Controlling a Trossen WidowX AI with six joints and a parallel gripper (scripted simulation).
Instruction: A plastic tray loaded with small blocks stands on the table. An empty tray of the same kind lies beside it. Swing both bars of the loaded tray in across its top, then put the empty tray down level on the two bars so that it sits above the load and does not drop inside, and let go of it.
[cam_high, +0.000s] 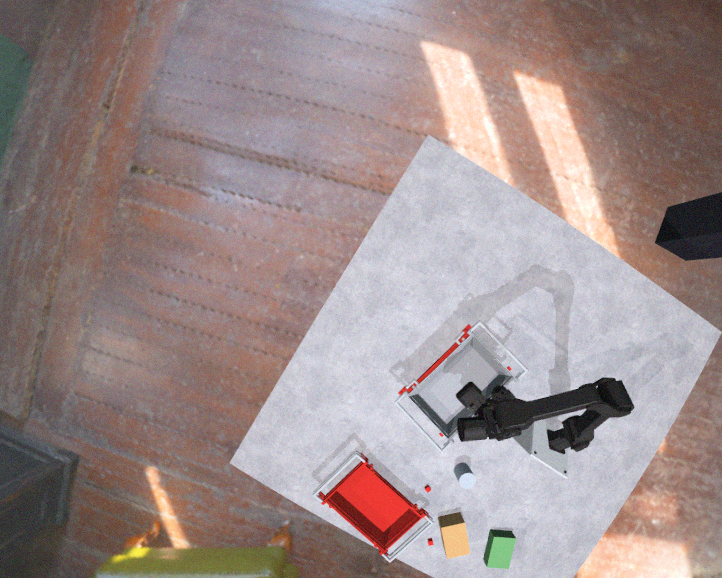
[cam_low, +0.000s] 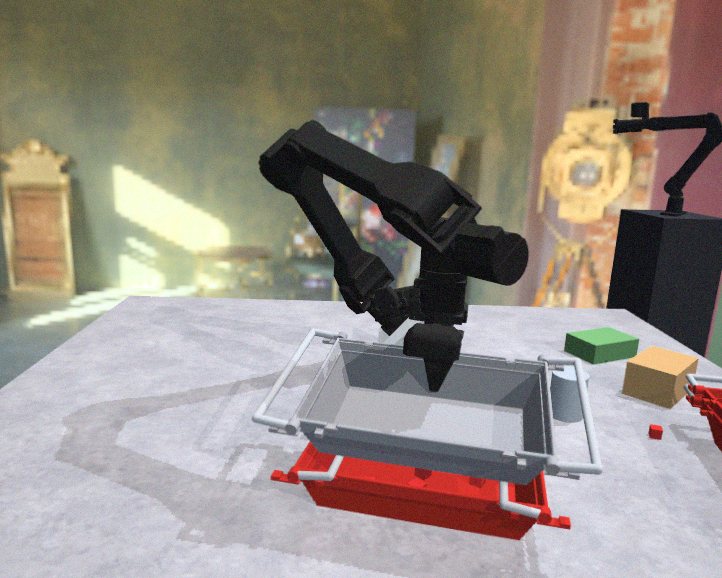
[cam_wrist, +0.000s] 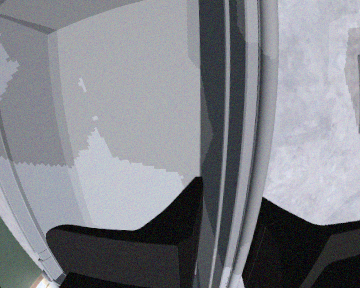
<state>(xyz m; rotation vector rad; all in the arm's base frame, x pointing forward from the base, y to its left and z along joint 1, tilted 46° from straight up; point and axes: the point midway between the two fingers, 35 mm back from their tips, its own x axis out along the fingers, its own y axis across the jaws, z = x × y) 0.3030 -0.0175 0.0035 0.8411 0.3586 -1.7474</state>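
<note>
My gripper tip is now 70 mm short of the grey see-through tray, 30 mm to the left of it and 20 mm below it. From my gripper tip the other things lie so: red cube 30 mm behind, 350 mm to the left, 90 mm below; then grey cylinder 110 mm behind, 250 mm to the left, 70 mm below; then tan block 180 mm behind, 460 mm to the left, 70 mm below.
</note>
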